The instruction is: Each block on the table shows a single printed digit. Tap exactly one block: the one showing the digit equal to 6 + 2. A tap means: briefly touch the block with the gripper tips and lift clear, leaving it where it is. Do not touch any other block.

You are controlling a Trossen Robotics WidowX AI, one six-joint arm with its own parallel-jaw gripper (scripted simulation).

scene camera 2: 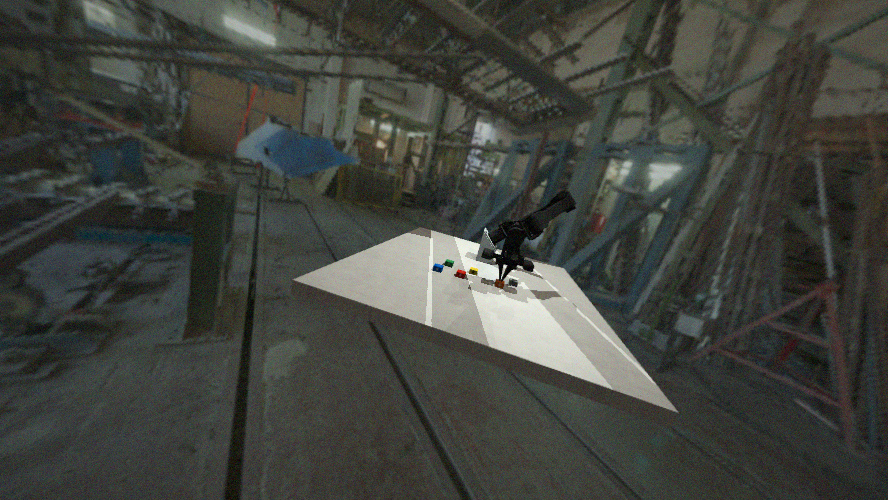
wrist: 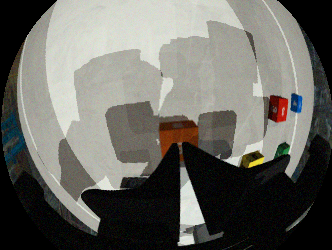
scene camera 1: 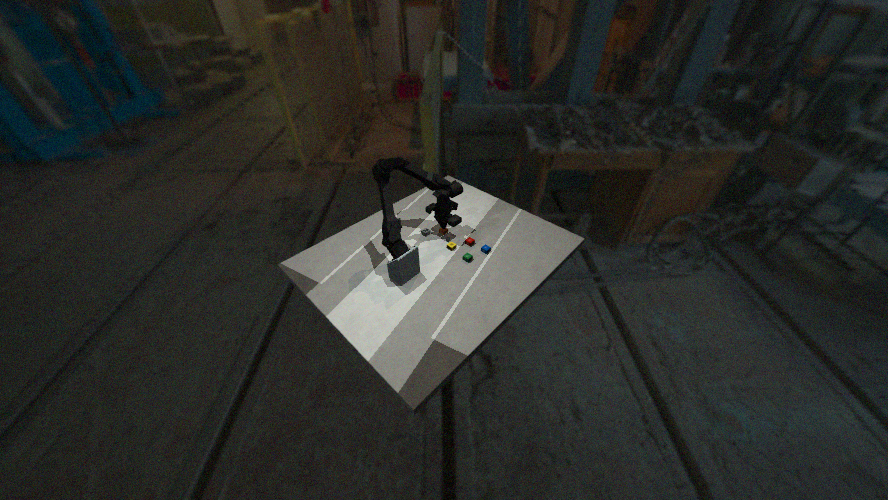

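An orange block is in view. The gripper, visible here and in the wrist view too, is shut and holds nothing.
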